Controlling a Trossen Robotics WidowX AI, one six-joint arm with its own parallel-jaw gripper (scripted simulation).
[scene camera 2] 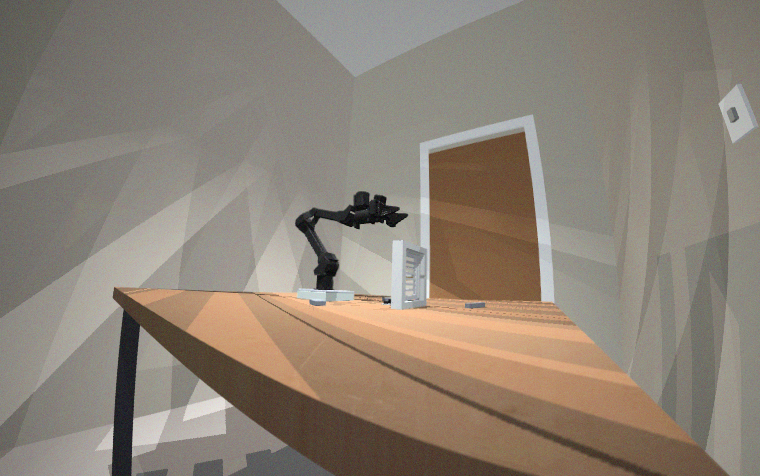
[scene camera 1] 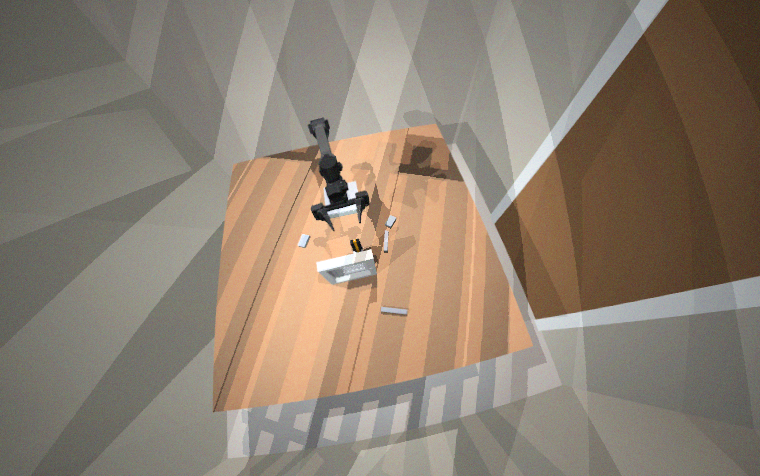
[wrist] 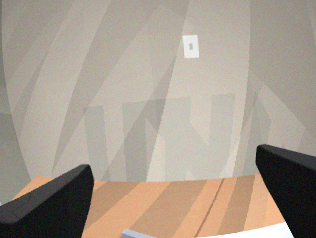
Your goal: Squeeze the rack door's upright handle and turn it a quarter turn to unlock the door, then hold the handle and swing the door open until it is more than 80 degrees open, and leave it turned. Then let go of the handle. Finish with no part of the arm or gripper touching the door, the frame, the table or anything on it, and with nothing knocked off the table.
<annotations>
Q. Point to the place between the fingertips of the gripper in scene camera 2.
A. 403,211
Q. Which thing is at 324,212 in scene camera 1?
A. The gripper.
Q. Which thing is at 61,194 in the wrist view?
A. The gripper.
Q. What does the gripper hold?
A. Nothing.
</annotations>
